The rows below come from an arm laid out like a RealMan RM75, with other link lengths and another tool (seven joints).
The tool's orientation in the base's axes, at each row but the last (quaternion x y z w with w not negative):
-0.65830, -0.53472, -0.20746, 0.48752
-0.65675, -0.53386, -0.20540, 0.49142
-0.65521, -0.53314, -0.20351, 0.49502
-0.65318, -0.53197, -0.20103, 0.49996
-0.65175, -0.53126, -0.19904, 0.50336
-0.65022, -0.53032, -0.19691, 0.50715
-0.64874, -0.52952, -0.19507, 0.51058
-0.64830, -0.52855, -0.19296, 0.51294
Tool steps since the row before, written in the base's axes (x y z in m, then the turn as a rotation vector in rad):
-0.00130, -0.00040, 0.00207, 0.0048, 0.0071, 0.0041
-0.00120, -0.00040, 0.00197, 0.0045, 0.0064, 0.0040
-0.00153, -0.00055, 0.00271, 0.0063, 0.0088, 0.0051
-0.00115, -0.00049, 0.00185, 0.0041, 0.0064, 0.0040
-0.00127, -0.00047, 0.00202, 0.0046, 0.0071, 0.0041
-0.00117, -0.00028, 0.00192, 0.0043, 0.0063, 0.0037
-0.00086, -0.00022, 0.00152, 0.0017, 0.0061, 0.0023
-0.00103, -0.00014, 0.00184, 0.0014, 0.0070, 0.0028
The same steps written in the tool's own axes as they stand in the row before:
0.00100, -0.00207, -0.00093, 0.0085, 0.0030, 0.0031
0.00095, -0.00194, -0.00089, 0.0079, 0.0027, 0.0027
0.00135, -0.00258, -0.00123, 0.0106, 0.0040, 0.0038
0.00082, -0.00188, -0.00089, 0.0078, 0.0023, 0.0028
0.00092, -0.00207, -0.00089, 0.0084, 0.0028, 0.0032
0.00097, -0.00193, -0.00070, 0.0076, 0.0026, 0.0027
0.00079, -0.00147, -0.00056, 0.0054, 0.0010, 0.0039
0.00101, -0.00177, -0.00056, 0.0061, 0.0005, 0.0046

